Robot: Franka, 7 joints.
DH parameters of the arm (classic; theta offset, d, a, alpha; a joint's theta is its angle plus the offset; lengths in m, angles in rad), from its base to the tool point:
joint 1: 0 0.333 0 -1.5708
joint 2: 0 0 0 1.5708
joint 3: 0 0.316 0.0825 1.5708
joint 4: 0 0 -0.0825 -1.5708
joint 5: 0 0.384 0 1.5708
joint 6: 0 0 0.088 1.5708
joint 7: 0 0.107 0 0
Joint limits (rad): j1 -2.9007..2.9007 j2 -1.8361..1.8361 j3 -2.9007..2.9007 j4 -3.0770..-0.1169 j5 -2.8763..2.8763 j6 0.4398..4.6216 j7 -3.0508..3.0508
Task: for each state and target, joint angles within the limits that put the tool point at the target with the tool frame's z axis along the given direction. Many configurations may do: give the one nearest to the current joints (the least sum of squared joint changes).
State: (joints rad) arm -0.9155 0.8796 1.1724 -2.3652 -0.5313 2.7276 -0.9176
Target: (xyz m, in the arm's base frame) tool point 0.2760 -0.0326 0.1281 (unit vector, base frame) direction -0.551 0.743 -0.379
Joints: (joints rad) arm -1.6487 0.7906 1.0844 -2.7083 -0.0973 2.0081 -0.9176
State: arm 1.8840 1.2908 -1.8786 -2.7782 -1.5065 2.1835 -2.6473
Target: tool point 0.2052 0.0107 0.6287 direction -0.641 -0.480 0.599
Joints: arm 1.9672 1.6980 -2.2882 -2.7176 -1.2587 1.7305 -2.6473
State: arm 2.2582 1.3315 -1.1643 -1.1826 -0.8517 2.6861 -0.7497
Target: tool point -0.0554 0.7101 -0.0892 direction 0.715 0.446 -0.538
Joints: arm 2.0739 1.6716 -0.7118 -0.9770 -0.5737 2.5767 -0.7497
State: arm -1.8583 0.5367 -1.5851 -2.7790 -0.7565 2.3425 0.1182
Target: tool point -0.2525 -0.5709 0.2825 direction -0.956 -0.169 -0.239
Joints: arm -0.9558 0.7905 -1.1587 -1.9774 -1.3064 2.6415 0.1182
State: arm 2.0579 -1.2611 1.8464 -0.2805 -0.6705 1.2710 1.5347
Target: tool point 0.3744 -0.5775 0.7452 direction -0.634 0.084 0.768
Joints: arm 2.4592 -1.1713 1.4303 -0.3722 -1.0438 1.5487 1.5347
